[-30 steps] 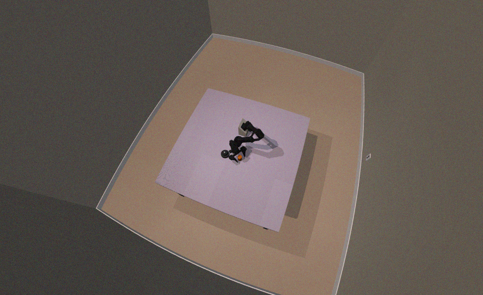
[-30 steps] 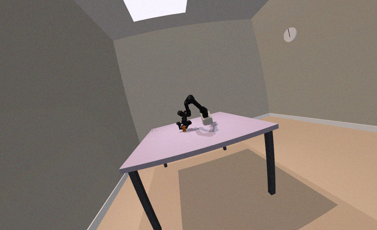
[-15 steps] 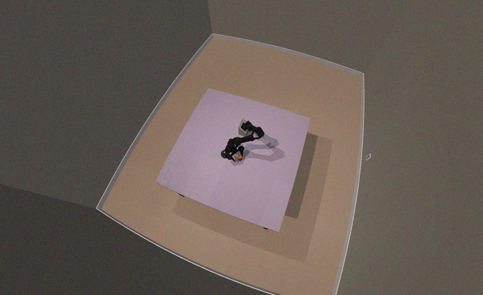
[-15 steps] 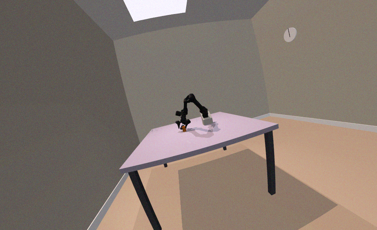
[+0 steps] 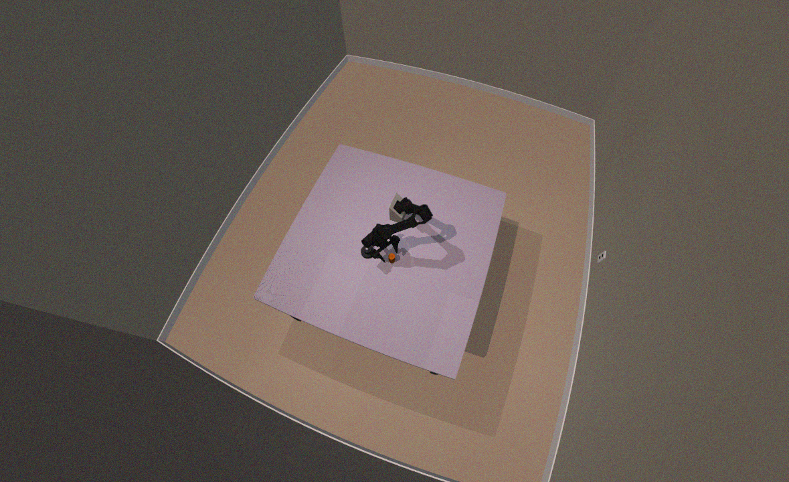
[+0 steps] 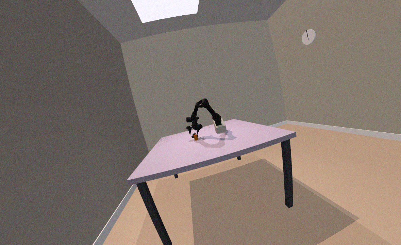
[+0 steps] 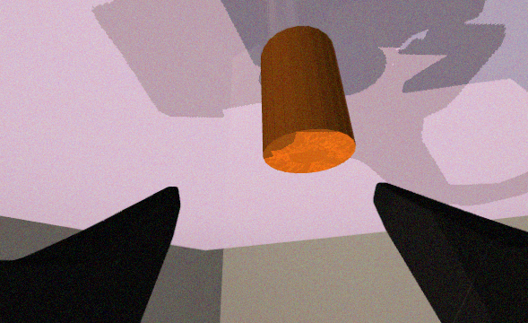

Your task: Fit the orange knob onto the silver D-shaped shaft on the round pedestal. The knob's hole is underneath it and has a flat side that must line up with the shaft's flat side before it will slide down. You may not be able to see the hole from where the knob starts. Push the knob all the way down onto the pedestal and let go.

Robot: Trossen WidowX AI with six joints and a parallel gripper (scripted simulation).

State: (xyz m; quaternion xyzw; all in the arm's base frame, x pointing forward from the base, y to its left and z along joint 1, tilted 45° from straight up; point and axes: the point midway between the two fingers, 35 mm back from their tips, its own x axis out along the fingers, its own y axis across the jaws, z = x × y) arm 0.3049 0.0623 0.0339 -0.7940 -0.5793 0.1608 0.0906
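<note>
My gripper tip is now 3 cm above the orange knob and 2 cm past it. The rest, counted from my gripper tip: dark round pedestal 16 cm to the right, 4 cm below.
</note>
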